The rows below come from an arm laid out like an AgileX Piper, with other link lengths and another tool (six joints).
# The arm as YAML. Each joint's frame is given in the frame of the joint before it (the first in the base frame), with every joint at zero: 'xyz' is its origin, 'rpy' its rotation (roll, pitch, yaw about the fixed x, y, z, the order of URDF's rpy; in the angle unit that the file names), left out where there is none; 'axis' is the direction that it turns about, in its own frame. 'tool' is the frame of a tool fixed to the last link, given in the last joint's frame.
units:
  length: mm
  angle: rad
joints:
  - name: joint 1
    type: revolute
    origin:
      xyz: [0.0, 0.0, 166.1]
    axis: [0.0, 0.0, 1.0]
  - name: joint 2
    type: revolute
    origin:
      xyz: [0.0, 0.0, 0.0]
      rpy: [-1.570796, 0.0, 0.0]
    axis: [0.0, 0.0, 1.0]
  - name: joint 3
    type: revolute
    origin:
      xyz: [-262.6, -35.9, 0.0]
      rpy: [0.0, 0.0, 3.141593]
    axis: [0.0, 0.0, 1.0]
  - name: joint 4
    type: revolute
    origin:
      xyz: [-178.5, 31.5, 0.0]
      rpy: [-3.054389, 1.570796, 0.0]
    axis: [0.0, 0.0, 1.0]
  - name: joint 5
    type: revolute
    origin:
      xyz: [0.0, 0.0, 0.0]
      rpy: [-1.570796, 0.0, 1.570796]
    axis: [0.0, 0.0, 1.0]
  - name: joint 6
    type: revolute
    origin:
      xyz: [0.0, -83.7, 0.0]
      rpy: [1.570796, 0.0, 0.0]
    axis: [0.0, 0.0, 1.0]
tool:
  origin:
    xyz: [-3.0, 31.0, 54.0]
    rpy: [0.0, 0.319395, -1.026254]
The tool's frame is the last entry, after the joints.
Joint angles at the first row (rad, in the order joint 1, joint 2, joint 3, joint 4, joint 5, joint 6):
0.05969 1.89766 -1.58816 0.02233 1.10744 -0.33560
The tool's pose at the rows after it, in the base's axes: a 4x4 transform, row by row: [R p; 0 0 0 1], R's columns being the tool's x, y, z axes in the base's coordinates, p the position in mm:
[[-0.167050 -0.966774 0.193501 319.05], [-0.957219 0.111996 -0.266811 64.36], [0.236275 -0.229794 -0.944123 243.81], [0 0 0 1]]
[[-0.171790 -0.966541 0.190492 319.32], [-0.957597 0.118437 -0.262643 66.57], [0.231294 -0.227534 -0.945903 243.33], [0 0 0 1]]
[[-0.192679 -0.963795 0.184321 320.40], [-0.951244 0.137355 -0.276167 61.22], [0.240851 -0.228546 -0.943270 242.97], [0 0 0 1]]
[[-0.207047 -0.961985 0.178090 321.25], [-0.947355 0.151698 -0.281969 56.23], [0.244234 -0.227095 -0.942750 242.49], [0 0 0 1]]
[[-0.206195 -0.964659 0.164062 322.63], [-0.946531 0.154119 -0.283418 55.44], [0.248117 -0.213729 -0.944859 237.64], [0 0 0 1]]
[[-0.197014 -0.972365 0.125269 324.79], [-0.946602 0.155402 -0.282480 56.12], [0.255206 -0.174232 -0.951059 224.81], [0 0 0 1]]
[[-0.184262 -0.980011 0.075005 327.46], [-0.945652 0.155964 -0.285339 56.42], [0.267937 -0.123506 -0.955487 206.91], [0 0 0 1]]
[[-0.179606 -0.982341 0.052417 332.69], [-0.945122 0.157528 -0.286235 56.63], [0.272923 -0.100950 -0.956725 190.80], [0 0 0 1]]
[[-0.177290 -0.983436 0.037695 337.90], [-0.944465 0.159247 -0.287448 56.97], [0.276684 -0.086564 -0.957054 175.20], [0 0 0 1]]
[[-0.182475 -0.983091 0.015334 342.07], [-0.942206 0.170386 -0.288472 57.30], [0.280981 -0.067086 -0.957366 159.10], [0 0 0 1]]
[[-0.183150 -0.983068 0.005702 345.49], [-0.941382 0.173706 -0.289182 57.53], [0.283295 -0.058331 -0.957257 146.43], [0 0 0 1]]
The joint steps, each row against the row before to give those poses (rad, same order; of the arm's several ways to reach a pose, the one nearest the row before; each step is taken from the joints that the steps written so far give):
0.03597 0.00125 0.00001 0.00505 -0.00207 -0.01591
0.00520 0.00215 -0.00001 0.00332 -0.00128 0.01008
-0.01182 0.00000 -0.00001 -0.01347 0.00093 0.01357
-0.01418 0.00111 -0.00002 -0.00362 0.00112 0.00235
-0.00273 0.01498 0.00000 -0.00001 -0.00091 0.00001
-0.00003 0.03841 0.00203 0.00423 -0.00004 -0.00003
0.00000 0.05320 0.00235 0.00084 -0.00307 0.00072
-0.00081 0.04915 0.00002 0.00108 -0.02606 0.00002
-0.00001 0.04673 0.00000 0.00000 -0.03188 0.00129
-0.00001 0.04735 0.00003 0.00000 -0.02763 0.01092
0.00001 0.03676 -0.00002 0.00000 -0.02774 0.00296

